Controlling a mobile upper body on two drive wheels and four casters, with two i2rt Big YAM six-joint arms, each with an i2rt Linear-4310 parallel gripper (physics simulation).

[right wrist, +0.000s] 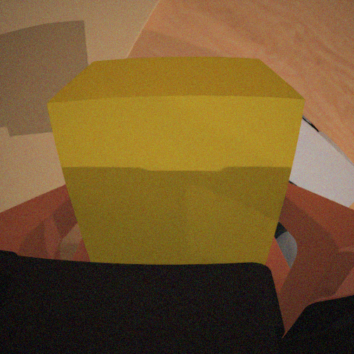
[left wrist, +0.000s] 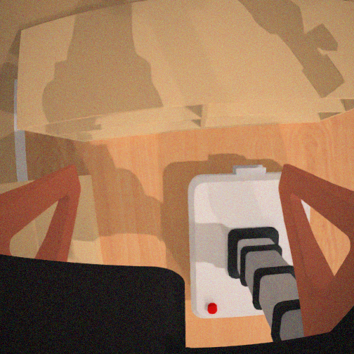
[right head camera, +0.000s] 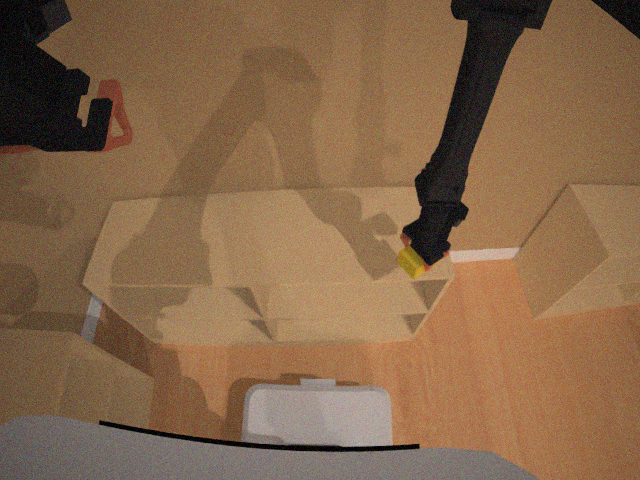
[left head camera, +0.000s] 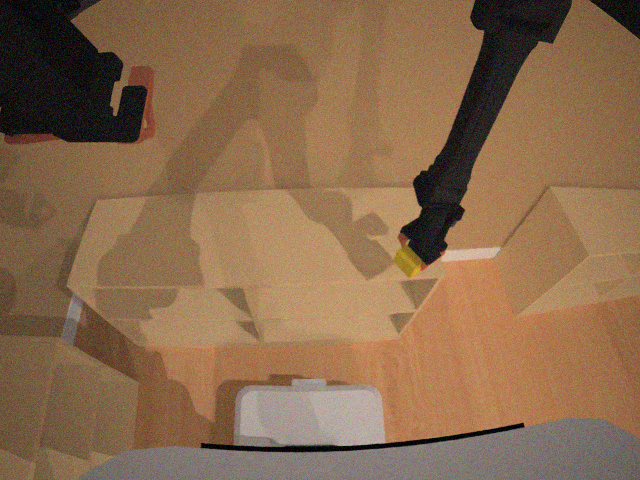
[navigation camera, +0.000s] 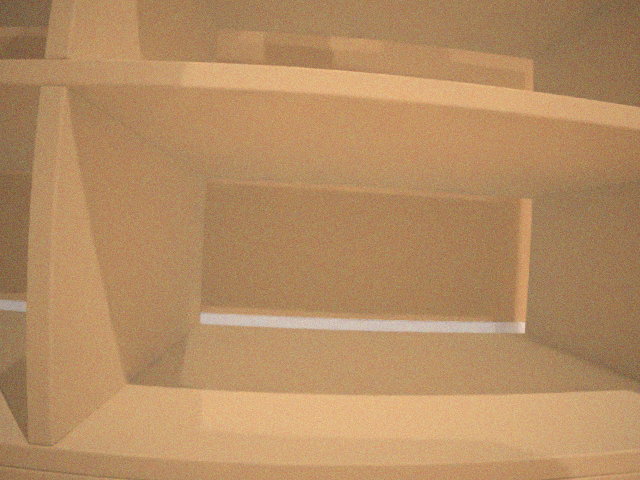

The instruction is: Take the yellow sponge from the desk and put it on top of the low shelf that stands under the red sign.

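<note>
The yellow sponge is held between the fingers of my right gripper, which is shut on it. In both head views it appears over the front right part of the top of a low wooden shelf. The height of the sponge above that top is hard to tell. My left gripper is open and empty; in the head views it is at the upper left. The red sign and the desk do not show.
Another wooden shelf stands at the right, and one more at the lower left. The wall is behind the middle shelf. My white base is close in front of it, on the wooden floor.
</note>
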